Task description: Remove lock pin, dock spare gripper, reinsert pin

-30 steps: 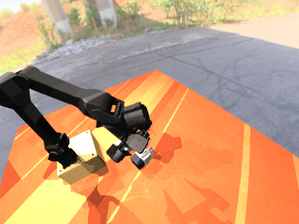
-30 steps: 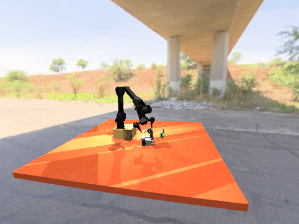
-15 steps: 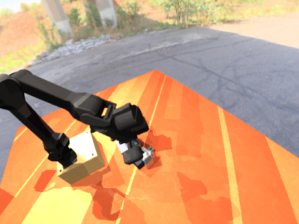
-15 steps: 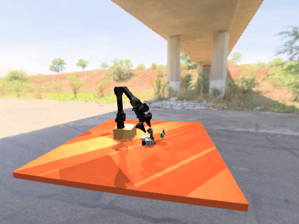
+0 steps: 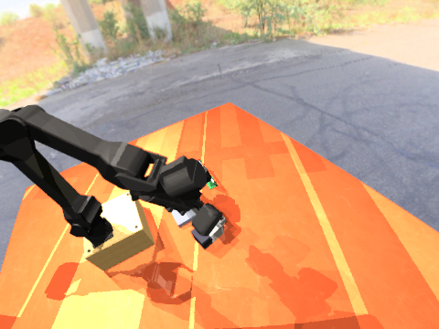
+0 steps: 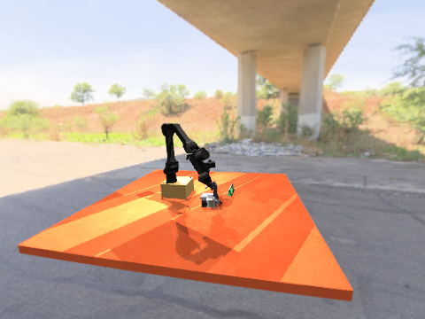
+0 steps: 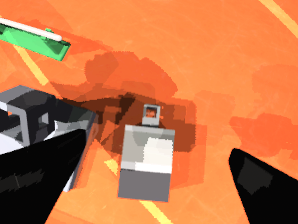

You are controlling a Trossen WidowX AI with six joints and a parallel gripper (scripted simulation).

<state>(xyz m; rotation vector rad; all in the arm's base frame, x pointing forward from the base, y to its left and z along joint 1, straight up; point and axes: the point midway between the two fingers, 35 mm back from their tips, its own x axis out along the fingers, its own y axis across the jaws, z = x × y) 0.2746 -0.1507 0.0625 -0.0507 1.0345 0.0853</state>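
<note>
Now: gripper tip 11 cm above the spare gripper and 1 cm past it. The rest, counted from my gripper tip: green slanted bar (23 cm to the left, 11 cm below, 11 cm ahead); mount (13 cm to the left, 8 cm below, 1 cm behind).
</note>
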